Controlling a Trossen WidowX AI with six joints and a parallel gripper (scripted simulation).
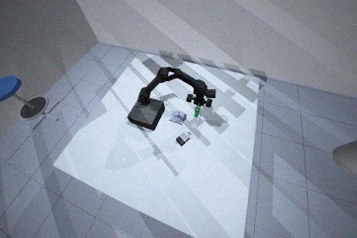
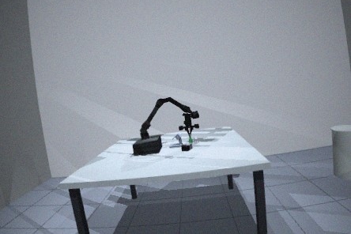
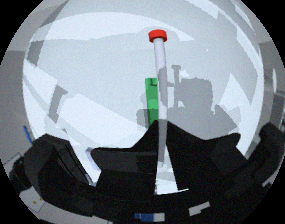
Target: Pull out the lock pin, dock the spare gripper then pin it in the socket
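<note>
The green bracket lies 2 cm below my gripper tip and 1 cm to the right of it. From my gripper tip the other things lie so: mount (13 cm to the right, 12 cm behind); then spare gripper (28 cm to the right, 4 cm behind, 3 cm below).
</note>
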